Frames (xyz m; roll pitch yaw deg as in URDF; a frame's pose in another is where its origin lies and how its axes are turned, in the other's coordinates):
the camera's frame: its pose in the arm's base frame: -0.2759 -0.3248 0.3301 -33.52 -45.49 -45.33
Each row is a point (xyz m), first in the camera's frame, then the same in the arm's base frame.
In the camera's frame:
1: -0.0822 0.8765 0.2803
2: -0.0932 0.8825 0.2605
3: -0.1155 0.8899 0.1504
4: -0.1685 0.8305 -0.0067
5: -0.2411 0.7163 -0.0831
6: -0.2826 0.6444 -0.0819
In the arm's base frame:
1: 0.4389 0.2118 0.0960
2: 0.4391 0.2030 0.0742
3: 0.4374 0.1271 -0.0089
4: 0.3636 0.0079 -0.1155
5: 0.2304 -0.0528 -0.1677
6: 0.1474 -0.0531 -0.1688

